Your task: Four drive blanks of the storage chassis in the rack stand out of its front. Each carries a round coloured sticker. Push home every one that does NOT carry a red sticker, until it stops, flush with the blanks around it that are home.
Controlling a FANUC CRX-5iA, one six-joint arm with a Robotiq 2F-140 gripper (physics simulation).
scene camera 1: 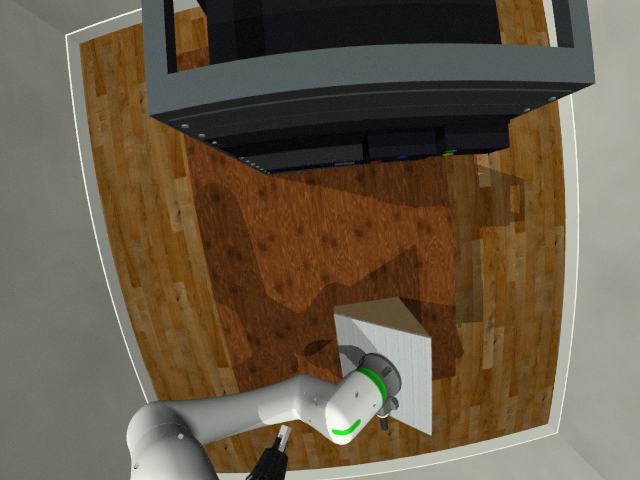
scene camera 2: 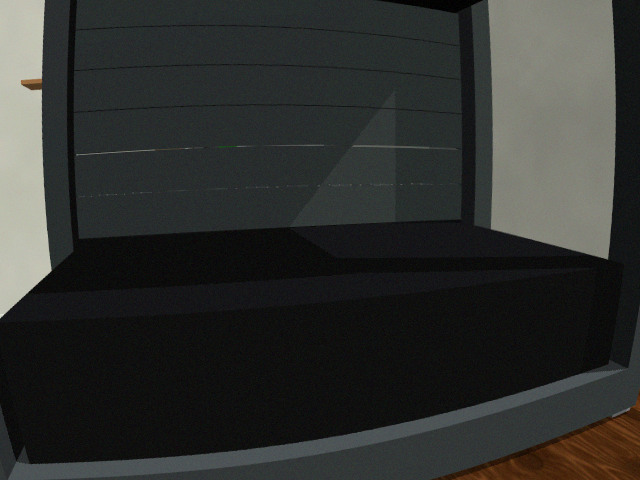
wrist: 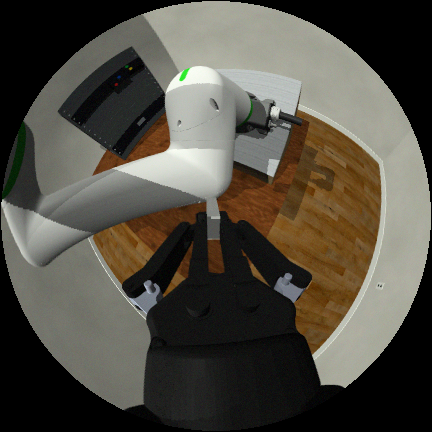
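Seen in the pictures: gripper, fingertip midpoint: (scene camera 1: 286, 426) (wrist: 210, 206); arm's base, origin of the base link: (scene camera 1: 380, 374) (wrist: 239, 111).
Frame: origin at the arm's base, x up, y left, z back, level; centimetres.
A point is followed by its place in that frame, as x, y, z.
The rack (scene camera 1: 361, 67) {42.2, 2.5, -66.8} (scene camera 2: 481, 129) {7.0, 23.1, -70.6} shows its front at an angle in the wrist view. A red sticker (scene camera 1: 376, 161) {23.8, -1.7, -59.6} (wrist: 116, 84) {23.4, -1.7, -59.5}, a blue sticker (scene camera 1: 402, 156) {27.1, -5.2, -59.3} (wrist: 119, 77) {25.8, -5.3, -59.2}, a green sticker (scene camera 1: 451, 151) {30.0, -12.0, -58.6} (wrist: 127, 66) {28.8, -12.5, -58.6} and a yellow sticker (scene camera 1: 448, 153) {27.7, -12.7, -58.7} (wrist: 131, 68) {26.0, -13.5, -58.6} mark the drive blanks, seen from above in scene camera 1 and small in the wrist view. How far each blank stands out cannot be told. The stickered fronts are hidden in scene camera 2. My gripper (scene camera 1: 284, 432) {6.0, 31.0, 9.5} (wrist: 210, 206) {6.0, 31.0, 9.5} is shut and empty, well away from the rack, touching no blank.
A pale grey pedestal (scene camera 1: 416, 361) {8.7, -9.1, -8.7} (wrist: 280, 90) {7.4, -7.1, 10.9} carries the arm's base at the side of the room opposite the rack. My white arm (scene camera 1: 232, 415) {19.6, 38.4, -9.4} (wrist: 145, 185) {12.7, 33.2, 1.5} bends between the pedestal and the gripper. A dark box (scene camera 2: 310, 377) {-8.8, -6.7, -92.1} fills the rack's lower part in scene camera 2.
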